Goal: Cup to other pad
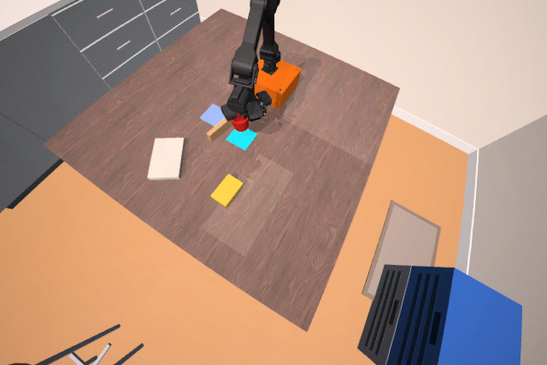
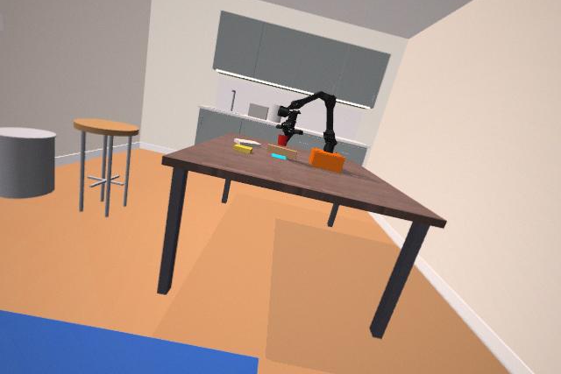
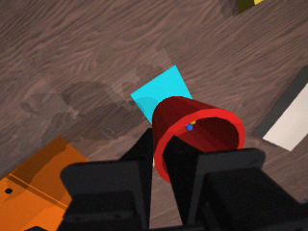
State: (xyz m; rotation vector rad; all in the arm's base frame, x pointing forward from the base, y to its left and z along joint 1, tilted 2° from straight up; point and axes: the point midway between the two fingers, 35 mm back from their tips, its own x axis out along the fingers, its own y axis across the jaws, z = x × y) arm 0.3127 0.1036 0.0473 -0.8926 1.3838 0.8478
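My gripper tip is 3 cm short of the cyan pad, 1 cm to the left of it and 13 cm above it. From my gripper tip the other things lie so: wooden bar 2 cm ahead, 10 cm to the right, 10 cm below; then red cup 3 cm ahead, 2 cm to the right; then lavender pad 1 cm ahead, 19 cm to the right, 13 cm below.
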